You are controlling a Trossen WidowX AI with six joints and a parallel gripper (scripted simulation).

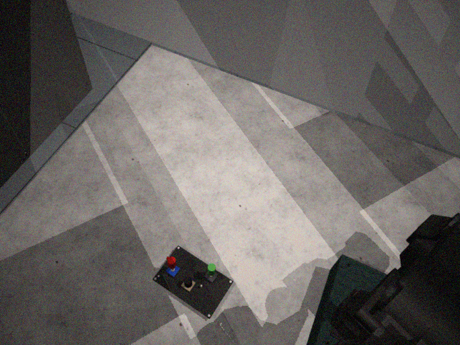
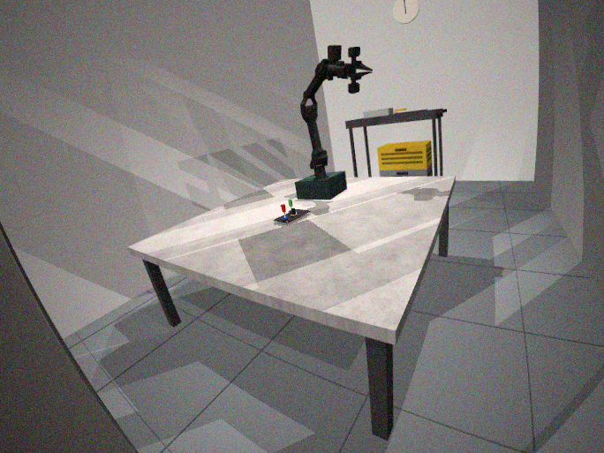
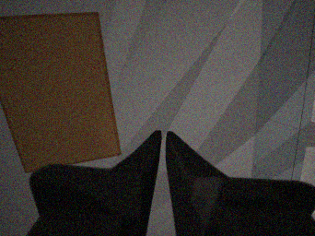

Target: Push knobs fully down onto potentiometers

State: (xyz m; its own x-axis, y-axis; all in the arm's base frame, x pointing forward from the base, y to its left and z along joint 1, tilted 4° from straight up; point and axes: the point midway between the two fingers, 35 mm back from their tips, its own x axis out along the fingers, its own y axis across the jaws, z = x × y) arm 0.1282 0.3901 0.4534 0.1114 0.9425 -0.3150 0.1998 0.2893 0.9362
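Now: the green knob 19 cm ahead of my gripper tip, 39 cm to the right of it and 52 cm below it. From my gripper tip the other things lie so: red knob (27 cm ahead, 37 cm to the right, 51 cm below).
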